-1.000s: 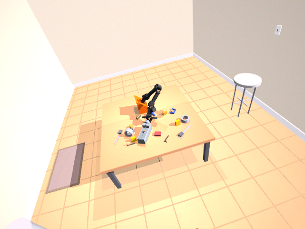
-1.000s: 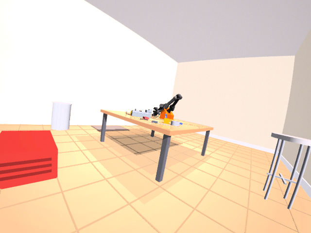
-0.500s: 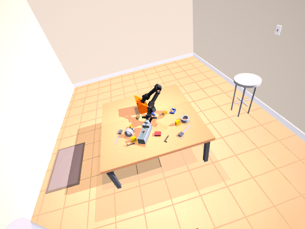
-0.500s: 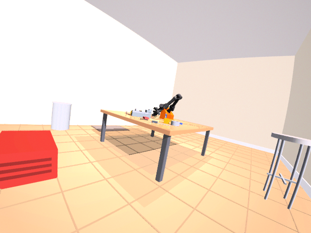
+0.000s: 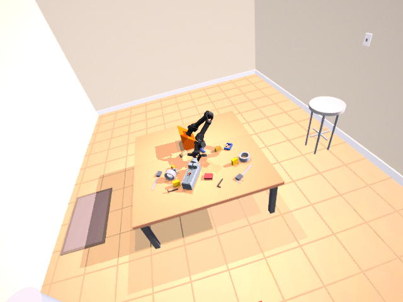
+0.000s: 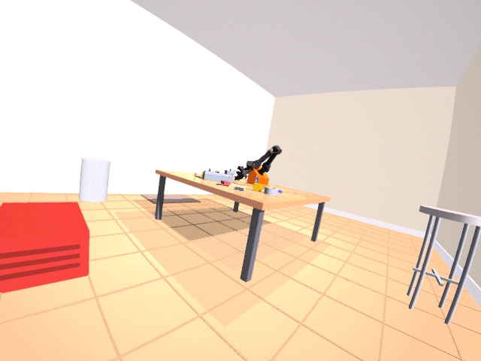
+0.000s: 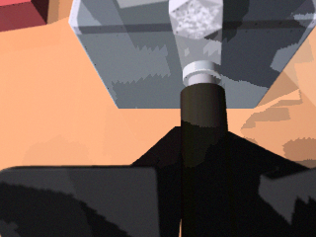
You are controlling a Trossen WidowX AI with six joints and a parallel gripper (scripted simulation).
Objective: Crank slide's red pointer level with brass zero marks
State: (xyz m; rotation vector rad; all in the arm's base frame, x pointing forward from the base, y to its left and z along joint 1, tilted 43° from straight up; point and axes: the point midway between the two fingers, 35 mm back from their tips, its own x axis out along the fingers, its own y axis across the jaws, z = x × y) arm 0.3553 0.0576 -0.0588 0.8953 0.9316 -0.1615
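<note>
Now: gripper tip 16 cm short of the red pointer, 9 cm to the left of it and 5 cm below it. The rest, counted from my gripper tip: dark crank handle: 3 cm above, 2 cm behind, 1 cm to the left; then red block: 18 cm ahead, 7 cm to the left, 2 cm below.
</note>
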